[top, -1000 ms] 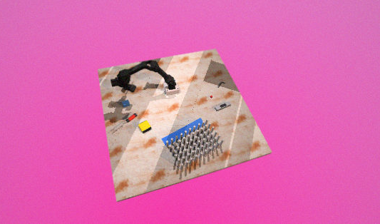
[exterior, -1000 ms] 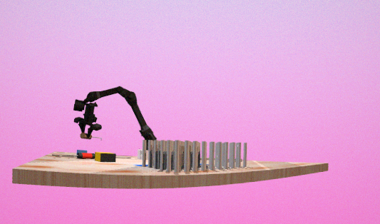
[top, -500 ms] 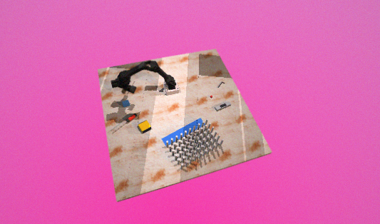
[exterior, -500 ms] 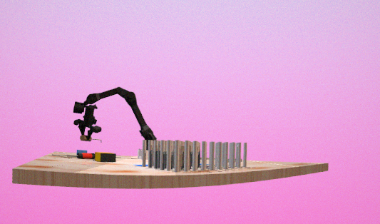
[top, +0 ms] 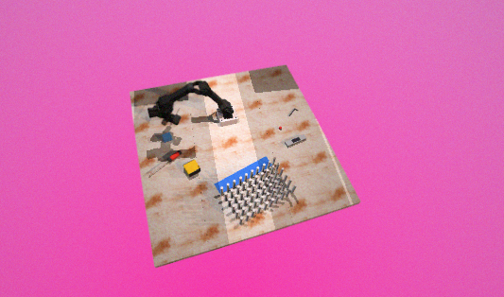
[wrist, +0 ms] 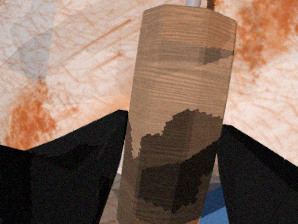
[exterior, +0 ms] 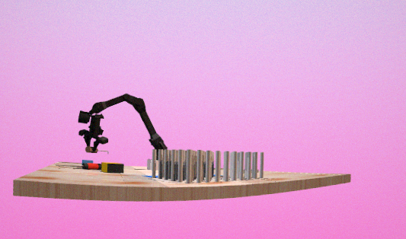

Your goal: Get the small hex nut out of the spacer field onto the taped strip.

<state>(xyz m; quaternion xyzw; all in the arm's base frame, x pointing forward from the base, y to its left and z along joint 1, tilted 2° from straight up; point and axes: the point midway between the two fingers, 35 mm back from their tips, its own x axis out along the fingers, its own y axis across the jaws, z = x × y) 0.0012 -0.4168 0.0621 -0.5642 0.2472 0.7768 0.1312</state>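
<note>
My gripper tip is now 100 mm short of the blue block, 80 mm above it and 20 mm to the left of it. Also, from my gripper tip: yellow block (360 mm ahead, 120 mm to the left, 80 mm below); brown-handled tool (90 mm behind, 50 mm to the left); blue taped strip (460 mm ahead, 440 mm to the left, 100 mm below).
</note>
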